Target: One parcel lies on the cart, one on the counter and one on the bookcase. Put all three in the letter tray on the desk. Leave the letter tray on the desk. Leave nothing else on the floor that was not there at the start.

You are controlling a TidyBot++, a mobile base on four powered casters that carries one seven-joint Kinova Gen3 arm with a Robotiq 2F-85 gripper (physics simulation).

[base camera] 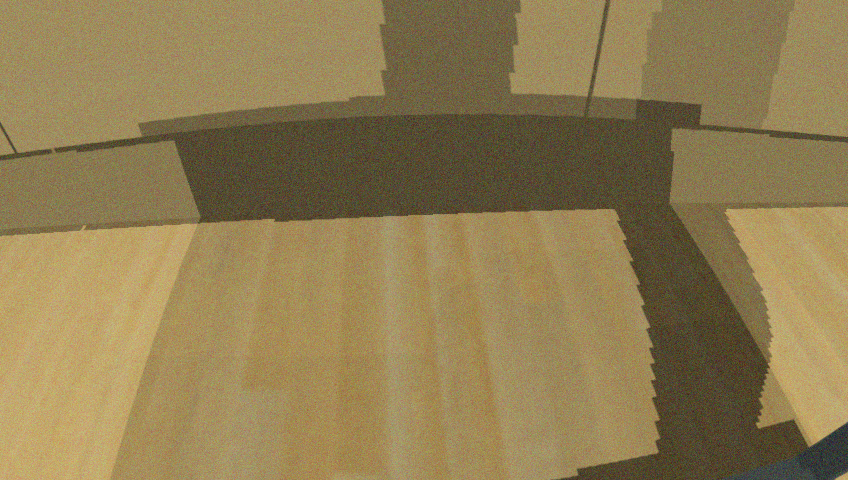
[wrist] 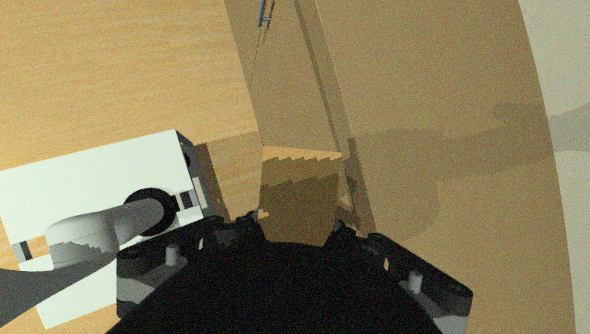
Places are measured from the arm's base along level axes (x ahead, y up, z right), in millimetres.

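Where they show: gripper, fingertip midpoint: (wrist: 295,220); arm's base at its link origin: (wrist: 148,212).
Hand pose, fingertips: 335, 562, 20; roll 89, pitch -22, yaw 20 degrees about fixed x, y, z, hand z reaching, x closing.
Note:
Each offset is from my fingertips to the top centre of the thing, as dx, dy, dz. "pt": to the spot under its first point. Level surfaces: height alone.
My gripper (wrist: 295,220) is shut on a tan, box-shaped parcel {-6, +52, +3} (wrist: 300,197), which shows between the fingertips in the wrist view. The upper edge of the parcel is lit and the rest lies in shadow. Its lower end is hidden by the dark gripper body. The held parcel is above or in front of a large tan piece of furniture (wrist: 425,75); the height between them I cannot tell. The letter tray, the desk and the other parcels cannot be made out in either view.
Tan panels (base camera: 238,53) with thin dark seams stand ahead in the base view, above the wooden floor {dy -958} (base camera: 357,327) (wrist: 125,75). In the wrist view, my white base (wrist: 95,175) is at left, a metal handle {pt +121, -247, -390} (wrist: 261,15) is at the top, and a pale surface (wrist: 565,60) is at right.

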